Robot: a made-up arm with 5 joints. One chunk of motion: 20 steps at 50 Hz.
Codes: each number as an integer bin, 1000 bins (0 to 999) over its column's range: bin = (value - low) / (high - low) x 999, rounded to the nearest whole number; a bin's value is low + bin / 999 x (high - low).
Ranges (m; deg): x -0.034..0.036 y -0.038..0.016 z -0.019..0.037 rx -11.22..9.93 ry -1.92..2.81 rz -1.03..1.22
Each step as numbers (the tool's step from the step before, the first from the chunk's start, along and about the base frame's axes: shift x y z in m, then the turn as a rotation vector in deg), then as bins.
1 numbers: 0.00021 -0.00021 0.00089 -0.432 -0.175 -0.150
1 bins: 488 699 355 510 369 391
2 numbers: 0.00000 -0.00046 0.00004 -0.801 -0.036 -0.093
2 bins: 485 694 340 492 398 416
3 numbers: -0.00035 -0.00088 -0.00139 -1.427 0.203 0.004
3 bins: 480 687 314 463 448 459
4 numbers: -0.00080 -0.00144 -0.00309 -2.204 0.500 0.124
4 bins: 474 676 284 426 511 512
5 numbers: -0.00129 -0.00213 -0.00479 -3.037 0.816 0.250
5 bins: 467 664 253 387 578 568
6 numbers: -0.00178 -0.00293 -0.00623 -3.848 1.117 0.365
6 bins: 460 649 228 348 641 619
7 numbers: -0.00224 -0.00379 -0.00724 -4.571 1.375 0.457
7 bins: 453 633 210 314 696 660
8 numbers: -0.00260 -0.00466 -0.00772 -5.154 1.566 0.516
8 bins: 448 617 201 287 736 686
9 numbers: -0.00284 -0.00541 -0.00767 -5.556 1.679 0.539
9 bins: 445 603 202 268 760 697
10 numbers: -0.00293 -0.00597 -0.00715 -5.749 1.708 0.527
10 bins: 443 593 211 258 766 691
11 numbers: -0.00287 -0.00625 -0.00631 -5.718 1.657 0.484
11 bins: 444 587 226 260 755 672
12 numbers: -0.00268 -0.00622 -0.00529 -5.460 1.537 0.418
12 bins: 447 588 245 272 730 643
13 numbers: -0.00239 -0.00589 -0.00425 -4.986 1.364 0.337
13 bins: 451 594 263 294 694 607
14 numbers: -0.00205 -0.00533 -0.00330 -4.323 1.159 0.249
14 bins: 456 604 280 326 650 568
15 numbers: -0.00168 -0.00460 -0.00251 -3.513 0.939 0.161
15 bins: 461 618 294 364 604 529
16 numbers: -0.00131 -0.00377 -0.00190 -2.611 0.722 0.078
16 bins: 467 633 305 407 558 492
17 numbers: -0.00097 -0.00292 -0.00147 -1.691 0.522 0.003
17 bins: 471 649 313 450 516 459
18 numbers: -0.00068 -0.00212 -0.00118 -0.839 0.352 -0.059
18 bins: 476 664 318 490 480 431
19 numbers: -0.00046 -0.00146 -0.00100 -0.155 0.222 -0.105
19 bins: 479 676 321 523 452 411
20 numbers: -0.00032 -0.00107 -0.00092 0.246 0.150 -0.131
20 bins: 481 683 323 542 437 399
